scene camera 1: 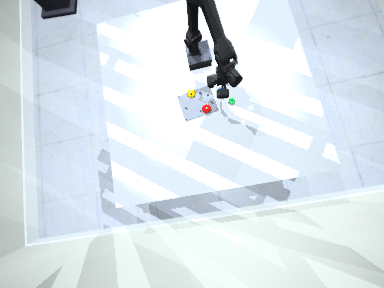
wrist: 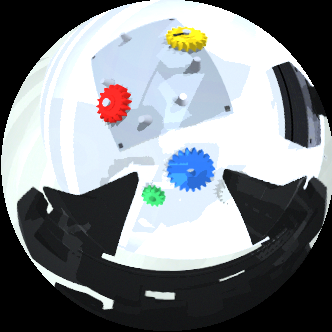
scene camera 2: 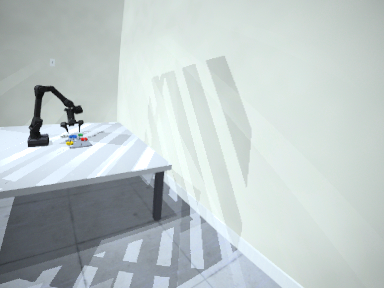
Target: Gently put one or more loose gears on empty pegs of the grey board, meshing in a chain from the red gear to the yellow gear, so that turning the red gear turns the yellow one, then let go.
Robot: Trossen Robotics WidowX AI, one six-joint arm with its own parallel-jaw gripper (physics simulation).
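Pixels of known places: gripper, between the fingertips: (wrist: 181, 174) (scene camera 2: 73, 132); arm's base, origin of its link: (scene camera 1: 194, 50) (scene camera 2: 35, 138).
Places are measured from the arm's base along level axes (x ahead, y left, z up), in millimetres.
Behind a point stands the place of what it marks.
The grey board (scene camera 1: 192, 114) @[x 386, y -29, z -48 mm] (wrist: 165, 127) @[x 291, y 101, z -48 mm] lies on the table with several bare pegs. The red gear (scene camera 1: 206, 109) @[x 368, y 57, z -31 mm] (scene camera 2: 84, 139) (wrist: 114, 103) @[x 350, y 62, z -33 mm] and the yellow gear (scene camera 1: 191, 93) @[x 260, y -29, z -29 mm] (scene camera 2: 69, 143) @[x 253, y -55, z -36 mm] (wrist: 186, 39) @[x 255, y -17, z -33 mm] sit on it, apart. The blue gear (scene camera 2: 73, 136) @[x 267, y 141, z -39 mm] (wrist: 191, 169) @[x 260, y 152, z -39 mm] and the small green gear (scene camera 1: 231, 101) @[x 333, y 207, z -39 mm] (scene camera 2: 80, 135) @[x 322, y 196, z -48 mm] (wrist: 153, 195) @[x 318, y 203, z -38 mm] lie loose beside the board. A white gear (wrist: 222, 192) @[x 207, y 198, z -41 mm] shows faintly, partly behind a finger in the wrist view. My gripper (scene camera 2: 72, 128) @[x 272, y 145, z -8 mm] (wrist: 181, 174) @[x 272, y 145, z -8 mm] is open and empty above the loose gears, with the blue gear between its fingertips in the wrist view.
The arm's dark base (scene camera 1: 199, 56) @[x 45, y 32, z 2 mm] (scene camera 2: 38, 140) @[x 30, y -43, z -7 mm] (wrist: 300, 106) stands on the table (scene camera 1: 145, 175) @[x 747, y -333, z -56 mm] (scene camera 2: 125, 162) @[x 634, y -429, z -56 mm] close to the board's yellow-gear side. Striped light and shadow cross the table. A pale wall (scene camera 2: 300, 125) rises beyond the table.
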